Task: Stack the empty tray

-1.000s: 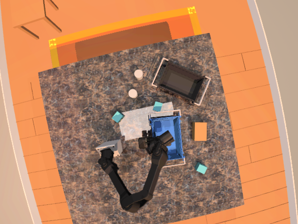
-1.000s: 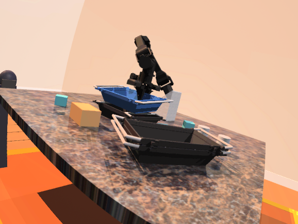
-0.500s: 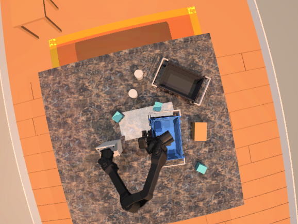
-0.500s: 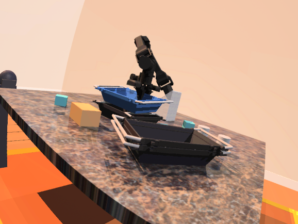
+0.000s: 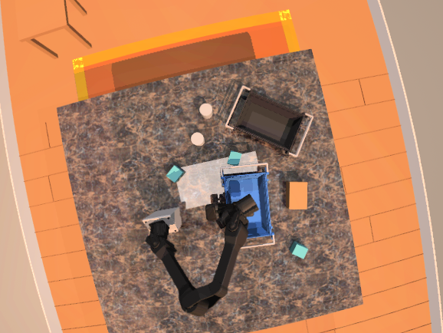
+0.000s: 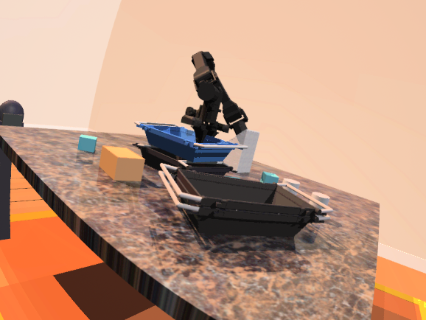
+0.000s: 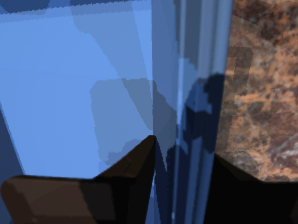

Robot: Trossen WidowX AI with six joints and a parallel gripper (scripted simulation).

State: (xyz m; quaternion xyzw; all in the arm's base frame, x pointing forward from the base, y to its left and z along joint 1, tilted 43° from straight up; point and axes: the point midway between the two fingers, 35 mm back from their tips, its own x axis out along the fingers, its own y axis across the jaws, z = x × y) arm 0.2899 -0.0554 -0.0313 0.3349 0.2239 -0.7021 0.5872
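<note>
Now: the blue tray 70 mm ahead of my gripper tip, 30 mm above it and 20 mm to the right of it. From my gripper tip the other things lie so: orange block: 310 mm ahead, 50 mm to the right, 50 mm below.
</note>
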